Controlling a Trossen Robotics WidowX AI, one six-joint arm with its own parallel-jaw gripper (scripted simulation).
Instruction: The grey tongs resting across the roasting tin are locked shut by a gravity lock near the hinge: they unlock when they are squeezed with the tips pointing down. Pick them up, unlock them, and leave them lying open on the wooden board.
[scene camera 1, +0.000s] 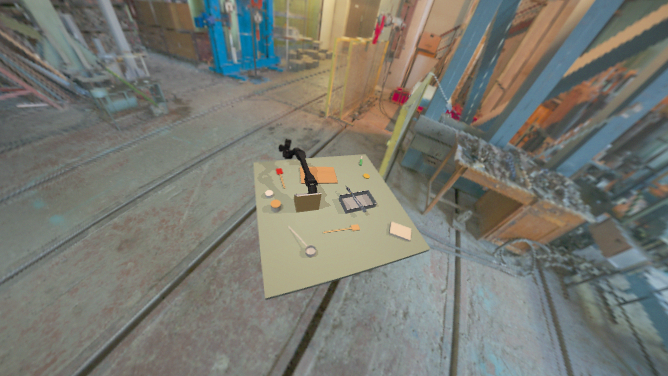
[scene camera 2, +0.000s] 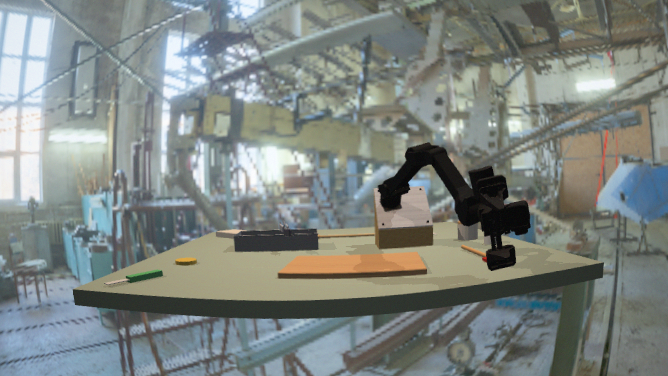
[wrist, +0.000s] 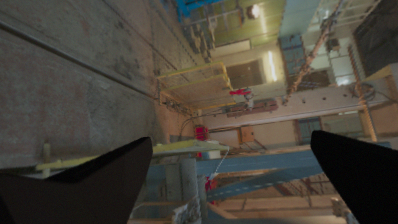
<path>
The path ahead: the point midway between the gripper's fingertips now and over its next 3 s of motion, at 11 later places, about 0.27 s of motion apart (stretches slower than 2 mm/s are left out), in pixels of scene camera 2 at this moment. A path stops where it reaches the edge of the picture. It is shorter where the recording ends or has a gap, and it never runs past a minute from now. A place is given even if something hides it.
The gripper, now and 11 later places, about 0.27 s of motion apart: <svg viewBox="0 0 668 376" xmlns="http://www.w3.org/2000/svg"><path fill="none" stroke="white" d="M504 234L449 261L386 272L326 273L274 268L237 256L224 254L220 249L229 237L249 226L268 220L278 220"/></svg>
</path>
